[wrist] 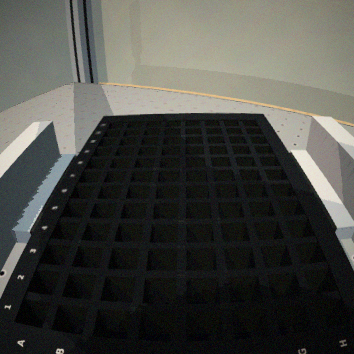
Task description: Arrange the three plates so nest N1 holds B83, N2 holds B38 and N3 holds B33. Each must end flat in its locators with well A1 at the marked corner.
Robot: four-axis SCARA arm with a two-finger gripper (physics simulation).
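Frame: origin at the arm's base, x back, y right, z up, level; centimetres.
Seen in the pictures: gripper, fingertip midpoint: [181, 138].
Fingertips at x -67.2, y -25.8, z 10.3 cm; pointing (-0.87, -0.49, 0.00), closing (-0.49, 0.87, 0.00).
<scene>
A point is followed by its place in that frame.
A black well plate [183, 220] @[x -63.7, y -23.8, z 9.9 cm] fills the middle and lower part of the wrist view, with square wells in rows. Row numbers run up its left side, and letters A, B, G and H show along the near edge, with well A1 at the near left corner. My gripper [181, 138] @[x -67.3, y -25.8, z 10.3 cm] is shut on this plate, one pale finger against each long side. The plate looks level between the fingers. Its barcode or name does not show, so I cannot tell which of B83, B38 or B33 it is. The nests and the other plates cannot be made out.
A pale perforated deck [200, 106] @[x -94.5, y -38.3, z 1.3 cm] shows behind and beside the plate. An orange line [210, 95] @[x -104.4, y -41.1, z -0.1 cm] runs along its far edge. A grey upright post [86, 45] @[x -102.1, y -68.5, z 9.1 cm] with dark grooves stands at the back left, before a plain greenish wall [225, 40].
</scene>
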